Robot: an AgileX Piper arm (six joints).
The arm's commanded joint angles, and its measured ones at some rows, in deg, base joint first. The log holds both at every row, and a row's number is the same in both.
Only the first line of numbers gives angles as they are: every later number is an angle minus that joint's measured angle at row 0.
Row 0, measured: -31.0 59.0 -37.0 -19.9 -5.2 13.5
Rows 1 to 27, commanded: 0.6 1.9 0.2 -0.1 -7.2 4.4; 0.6 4.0 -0.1 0.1 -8.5 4.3; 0.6 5.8 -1.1 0.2 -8.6 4.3; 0.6 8.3 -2.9 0.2 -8.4 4.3; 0.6 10.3 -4.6 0.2 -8.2 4.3; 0.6 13.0 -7.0 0.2 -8.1 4.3; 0.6 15.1 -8.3 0.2 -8.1 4.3; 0.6 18.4 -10.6 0.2 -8.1 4.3; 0.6 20.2 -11.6 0.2 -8.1 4.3; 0.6 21.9 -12.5 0.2 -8.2 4.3; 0.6 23.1 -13.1 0.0 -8.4 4.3; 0.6 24.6 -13.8 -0.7 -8.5 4.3; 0.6 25.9 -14.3 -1.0 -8.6 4.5; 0.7 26.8 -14.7 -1.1 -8.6 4.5; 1.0 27.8 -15.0 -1.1 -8.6 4.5; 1.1 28.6 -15.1 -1.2 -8.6 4.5; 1.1 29.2 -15.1 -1.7 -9.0 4.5; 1.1 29.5 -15.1 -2.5 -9.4 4.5; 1.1 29.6 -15.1 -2.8 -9.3 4.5; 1.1 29.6 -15.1 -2.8 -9.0 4.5; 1.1 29.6 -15.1 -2.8 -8.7 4.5; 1.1 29.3 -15.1 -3.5 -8.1 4.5; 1.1 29.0 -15.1 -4.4 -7.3 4.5; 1.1 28.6 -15.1 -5.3 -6.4 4.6; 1.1 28.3 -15.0 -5.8 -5.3 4.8; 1.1 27.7 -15.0 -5.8 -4.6 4.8; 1.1 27.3 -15.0 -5.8 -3.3 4.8
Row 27, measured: 1.0 29.1 -15.0 -4.0 -7.8 4.6
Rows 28 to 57, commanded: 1.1 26.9 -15.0 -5.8 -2.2 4.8; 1.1 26.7 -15.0 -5.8 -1.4 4.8; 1.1 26.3 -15.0 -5.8 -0.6 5.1; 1.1 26.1 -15.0 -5.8 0.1 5.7; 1.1 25.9 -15.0 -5.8 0.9 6.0; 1.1 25.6 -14.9 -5.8 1.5 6.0; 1.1 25.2 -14.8 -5.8 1.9 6.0; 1.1 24.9 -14.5 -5.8 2.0 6.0; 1.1 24.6 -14.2 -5.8 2.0 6.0; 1.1 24.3 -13.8 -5.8 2.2 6.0; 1.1 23.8 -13.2 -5.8 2.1 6.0; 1.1 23.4 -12.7 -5.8 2.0 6.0; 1.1 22.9 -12.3 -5.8 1.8 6.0; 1.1 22.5 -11.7 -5.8 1.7 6.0; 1.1 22.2 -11.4 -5.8 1.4 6.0; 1.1 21.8 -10.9 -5.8 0.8 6.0; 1.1 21.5 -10.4 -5.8 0.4 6.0; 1.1 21.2 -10.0 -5.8 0.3 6.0; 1.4 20.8 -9.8 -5.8 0.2 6.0; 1.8 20.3 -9.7 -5.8 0.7 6.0; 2.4 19.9 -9.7 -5.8 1.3 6.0; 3.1 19.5 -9.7 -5.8 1.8 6.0; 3.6 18.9 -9.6 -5.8 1.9 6.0; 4.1 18.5 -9.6 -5.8 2.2 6.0; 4.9 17.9 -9.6 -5.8 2.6 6.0; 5.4 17.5 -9.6 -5.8 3.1 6.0; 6.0 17.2 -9.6 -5.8 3.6 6.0; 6.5 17.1 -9.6 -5.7 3.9 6.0; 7.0 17.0 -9.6 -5.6 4.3 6.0; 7.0 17.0 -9.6 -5.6 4.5 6.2
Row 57, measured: 5.7 18.0 -10.2 -4.9 1.4 5.9
